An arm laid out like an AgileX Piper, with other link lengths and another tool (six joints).
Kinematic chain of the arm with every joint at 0, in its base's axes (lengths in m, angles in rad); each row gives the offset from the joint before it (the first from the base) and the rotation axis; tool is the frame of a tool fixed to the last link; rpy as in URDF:
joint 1: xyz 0 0 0.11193 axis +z
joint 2: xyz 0 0 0 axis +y
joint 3: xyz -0.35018 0 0.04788 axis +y
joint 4: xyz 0.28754 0 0.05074 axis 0.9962 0 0.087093
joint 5: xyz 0 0 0 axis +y
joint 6: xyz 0.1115 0 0.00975 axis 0.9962 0 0.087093
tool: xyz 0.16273 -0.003 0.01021 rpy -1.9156 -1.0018 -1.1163
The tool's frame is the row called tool.
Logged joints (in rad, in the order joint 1, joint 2, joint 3, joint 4, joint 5, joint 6), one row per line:
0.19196, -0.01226, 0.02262, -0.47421, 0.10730, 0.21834
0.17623, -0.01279, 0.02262, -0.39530, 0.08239, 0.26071
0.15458, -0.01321, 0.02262, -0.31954, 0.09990, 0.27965
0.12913, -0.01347, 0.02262, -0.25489, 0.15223, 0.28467
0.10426, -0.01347, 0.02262, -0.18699, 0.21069, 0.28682
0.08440, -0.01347, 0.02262, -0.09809, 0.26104, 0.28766
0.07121, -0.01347, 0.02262, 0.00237, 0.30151, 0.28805
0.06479, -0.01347, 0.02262, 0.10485, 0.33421, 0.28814
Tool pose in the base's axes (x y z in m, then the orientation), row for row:
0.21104, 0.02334, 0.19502, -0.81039, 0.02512, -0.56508, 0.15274
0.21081, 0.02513, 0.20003, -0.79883, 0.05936, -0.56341, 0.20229
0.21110, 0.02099, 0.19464, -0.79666, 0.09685, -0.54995, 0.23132
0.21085, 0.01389, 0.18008, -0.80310, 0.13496, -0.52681, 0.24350
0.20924, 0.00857, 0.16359, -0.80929, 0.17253, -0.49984, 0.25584
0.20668, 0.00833, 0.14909, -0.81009, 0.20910, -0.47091, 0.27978
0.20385, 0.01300, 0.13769, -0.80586, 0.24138, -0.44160, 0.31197
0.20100, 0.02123, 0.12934, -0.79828, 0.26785, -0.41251, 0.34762
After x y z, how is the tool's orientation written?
As a quaternion, x y z w.
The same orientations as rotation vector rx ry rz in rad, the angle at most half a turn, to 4 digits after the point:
-2.3247, 0.0721, -1.6210
-2.2303, 0.1657, -1.5730
-2.1902, 0.2663, -1.5120
-2.1940, 0.3687, -1.4392
-2.1968, 0.4683, -1.3568
-2.1723, 0.5607, -1.2628
-2.1265, 0.6369, -1.1653
-2.0701, 0.6946, -1.0697

